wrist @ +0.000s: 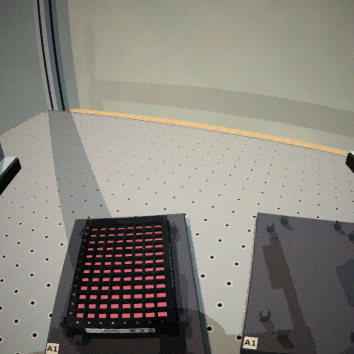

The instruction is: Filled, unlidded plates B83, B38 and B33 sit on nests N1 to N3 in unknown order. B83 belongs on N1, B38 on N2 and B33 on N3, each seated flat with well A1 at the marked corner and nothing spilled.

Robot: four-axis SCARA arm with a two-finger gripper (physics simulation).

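Frame: origin at the arm's base, x ahead, y left, z up, level; millimetres.
Where they show: gripper, fingertip midpoint: (181, 138).
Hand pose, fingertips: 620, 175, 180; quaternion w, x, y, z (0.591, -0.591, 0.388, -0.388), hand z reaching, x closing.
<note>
After its pixels a point has its place, as x, y, z.
A black plate (124, 272) @(646, 240, 39) with many wells filled red sits unlidded on the dark left nest (187, 275) @(674, 196, 25). It looks flat, and no spill shows around it. The pale label on its front edge is too blurred to read. The left nest's A1 tag (52, 348) @(560, 258, 25) is at its near left corner. My gripper (181, 138) @(620, 175, 180) is open and empty, with its fingertips at the left and right edges of the view, apart from the plate. The other two plates do not show.
A second dark nest (312, 260) @(728, 91, 25) with small pegs and no plate on it lies at the right, partly cut off; its A1 tag (250, 342) @(630, 127, 25) is at the near left. Both stand on a perforated table (165, 175) @(828, 293, 13). A wall with an orange strip (210, 127) @(996, 285, 15) at its base rises behind.
</note>
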